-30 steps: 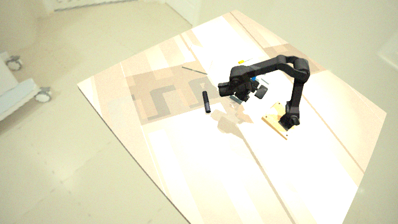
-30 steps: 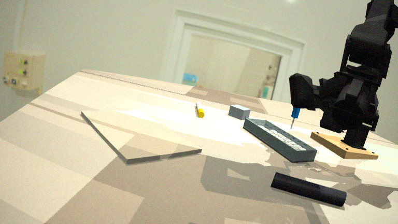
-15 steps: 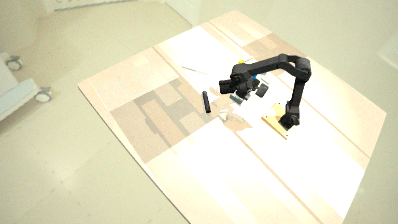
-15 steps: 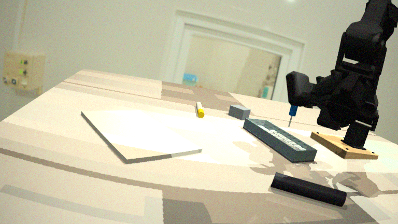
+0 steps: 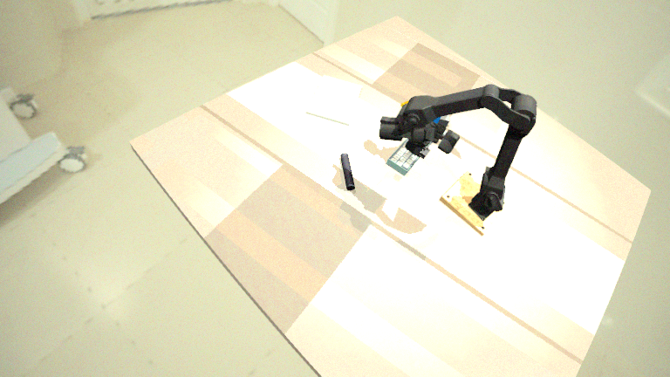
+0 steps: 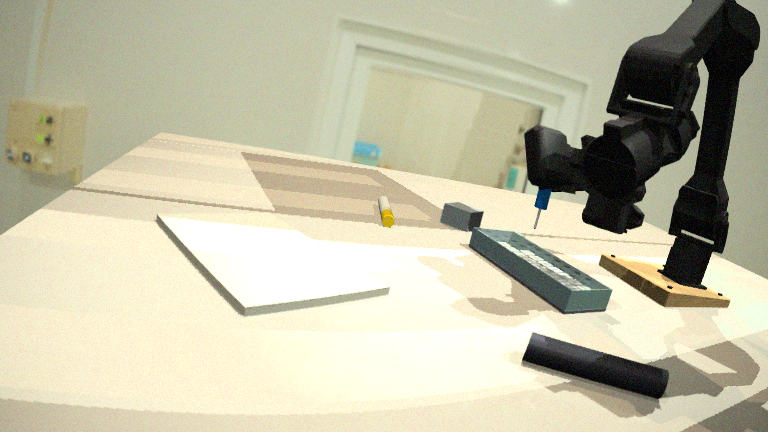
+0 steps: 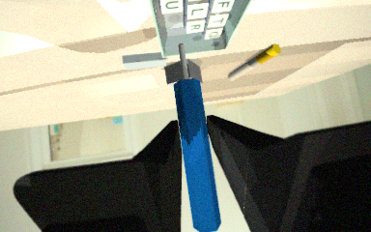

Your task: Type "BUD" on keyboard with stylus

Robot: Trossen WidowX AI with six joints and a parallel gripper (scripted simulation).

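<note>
Now: gripper tip 10 mm short of the grey-green keyboard, 50 mm to the right of it and 90 mm above it. From my gripper tip the other things lie so: yellow-capped marker (170 mm ahead, 120 mm to the right, 100 mm below); blue stylus (10 mm below); small grey block (50 mm ahead, 150 mm to the right, 90 mm below).
</note>
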